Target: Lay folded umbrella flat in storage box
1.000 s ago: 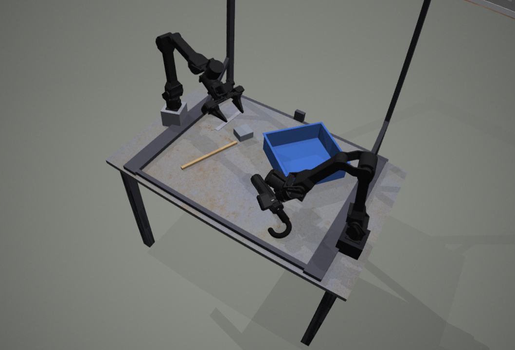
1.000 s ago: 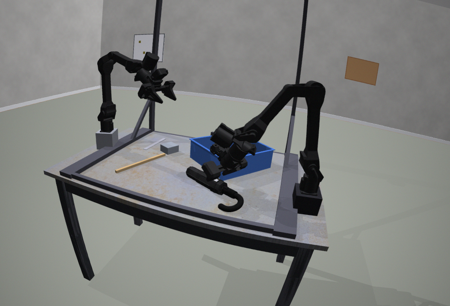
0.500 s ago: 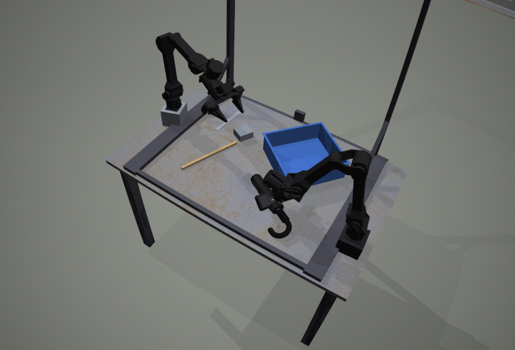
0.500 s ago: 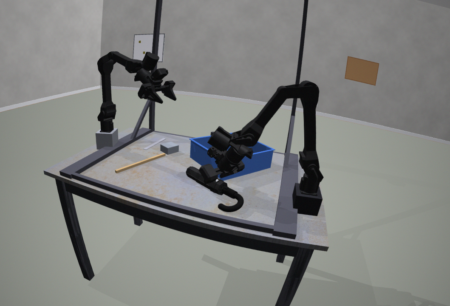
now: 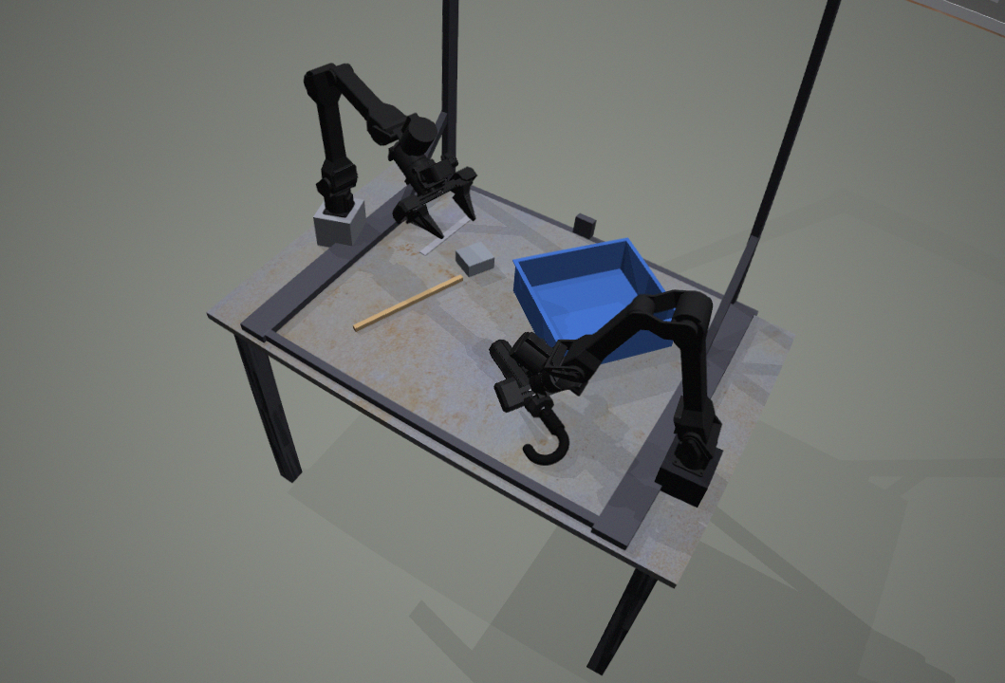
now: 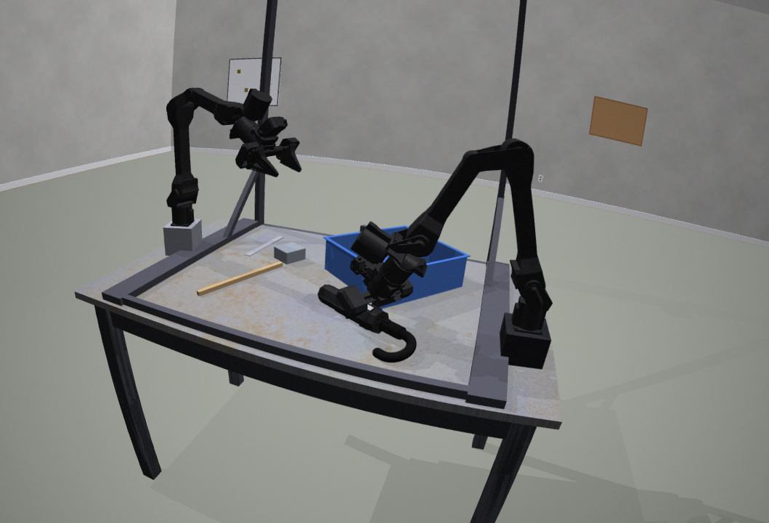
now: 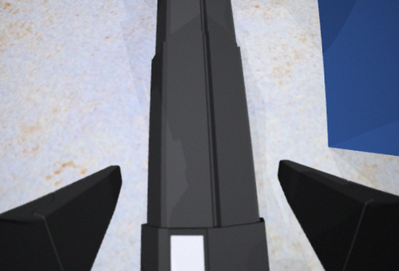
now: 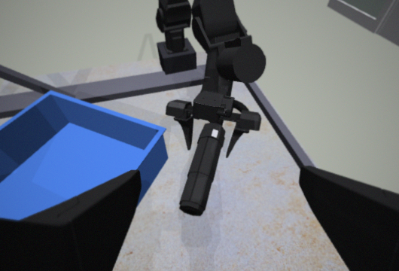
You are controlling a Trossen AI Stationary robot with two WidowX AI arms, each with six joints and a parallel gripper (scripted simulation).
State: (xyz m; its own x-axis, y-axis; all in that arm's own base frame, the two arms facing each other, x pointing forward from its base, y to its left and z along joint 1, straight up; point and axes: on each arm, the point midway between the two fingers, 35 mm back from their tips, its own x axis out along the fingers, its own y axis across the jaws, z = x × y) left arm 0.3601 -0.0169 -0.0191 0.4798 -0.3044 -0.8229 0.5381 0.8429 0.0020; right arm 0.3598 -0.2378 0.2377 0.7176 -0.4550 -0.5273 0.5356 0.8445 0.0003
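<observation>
Right now the umbrella is 2 cm ahead of my left hand and 3 cm below it. Round my left hand: grey block 23 cm behind, 38 cm to the right, 4 cm below; then blue storage box 29 cm behind, 6 cm to the right, 1 cm below; then wooden stick 2 cm behind, 39 cm to the right, 5 cm below.
</observation>
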